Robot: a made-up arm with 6 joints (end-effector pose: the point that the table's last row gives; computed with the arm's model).
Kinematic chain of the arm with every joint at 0, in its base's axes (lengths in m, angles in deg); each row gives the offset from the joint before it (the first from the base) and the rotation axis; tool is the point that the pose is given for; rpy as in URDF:
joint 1: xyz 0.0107 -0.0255 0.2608 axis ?
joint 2: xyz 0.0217 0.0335 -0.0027 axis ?
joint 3: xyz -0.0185 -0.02 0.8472 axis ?
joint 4: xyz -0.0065 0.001 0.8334 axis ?
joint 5: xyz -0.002 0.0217 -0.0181 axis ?
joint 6: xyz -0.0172 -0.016 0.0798 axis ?
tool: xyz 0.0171 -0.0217 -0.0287 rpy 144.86 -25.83 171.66
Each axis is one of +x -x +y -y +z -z.
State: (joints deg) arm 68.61 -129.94 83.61 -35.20 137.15 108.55
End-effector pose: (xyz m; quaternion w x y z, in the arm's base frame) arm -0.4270 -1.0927 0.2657 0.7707 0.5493 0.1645 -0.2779
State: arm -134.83 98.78 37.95 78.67 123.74 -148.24
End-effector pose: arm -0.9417 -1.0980 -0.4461 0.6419 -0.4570 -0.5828 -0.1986
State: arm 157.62 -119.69 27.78 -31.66 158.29 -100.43
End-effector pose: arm 1.3956 -0.5733 -0.1667 0.0624 0.3408 -0.8531 0.3901
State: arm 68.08 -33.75 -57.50 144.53 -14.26 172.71
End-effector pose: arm -0.4496 -1.2648 0.9467 0.0130 -0.3069 0.5983 0.7401
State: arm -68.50 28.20 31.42 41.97 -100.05 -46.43
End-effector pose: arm 0.3708 -1.0328 1.4351 0.4333 0.5473 0.3741 0.6105
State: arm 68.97 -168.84 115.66 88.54 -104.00 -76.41
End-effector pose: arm -0.2259 -0.7222 -0.1087 0.3999 0.6683 -0.0023 -0.6273
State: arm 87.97 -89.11 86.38 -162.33 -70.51 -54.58
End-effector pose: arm -0.0704 -0.8445 1.0627 0.6845 0.5863 0.3581 0.2439
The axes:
joint 1: +z
joint 2: +y
joint 3: +y
joint 4: +z
joint 5: +y
joint 6: +z

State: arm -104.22 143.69 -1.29 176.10 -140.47 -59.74
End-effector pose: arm -0.2011 -0.9978 -1.0196 0.3302 -0.1551 -0.8615 0.3532
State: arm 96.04 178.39 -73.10 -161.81 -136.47 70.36
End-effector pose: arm -0.0888 0.7787 -0.8333 0.3494 -0.1750 -0.1225 -0.9123
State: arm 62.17 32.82 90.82 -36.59 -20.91 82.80
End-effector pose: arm 0.5314 1.0443 0.5057 0.9175 0.1855 -0.2210 0.2737
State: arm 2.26 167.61 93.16 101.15 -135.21 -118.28
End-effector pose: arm -0.5047 -0.0379 -0.6914 0.3009 0.6615 -0.3442 -0.5945
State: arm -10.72 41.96 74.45 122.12 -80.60 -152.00
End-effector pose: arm 1.2500 -0.3056 0.5431 0.6601 -0.6692 0.3290 -0.0909
